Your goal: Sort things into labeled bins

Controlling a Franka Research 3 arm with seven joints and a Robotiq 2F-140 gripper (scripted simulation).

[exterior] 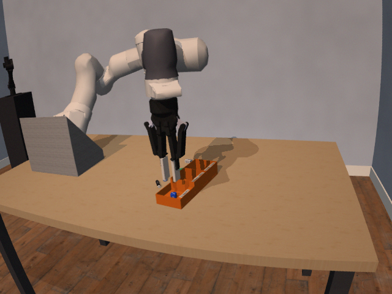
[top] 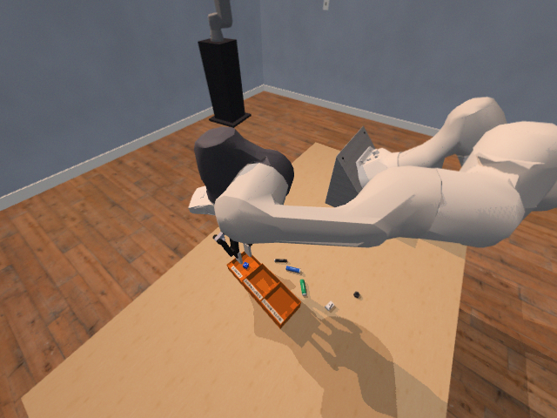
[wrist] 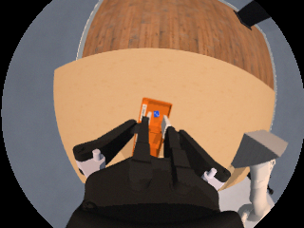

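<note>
The white piece is 290 mm to the left of my hand, 90 mm below it and 20 mm behind it. From my hand the other things lie so: black cylinder 100 mm below, 90 mm to the left, 80 mm behind; then blue cylinder 140 mm to the left, 90 mm below, 70 mm behind; then blue cube 90 mm below.
</note>
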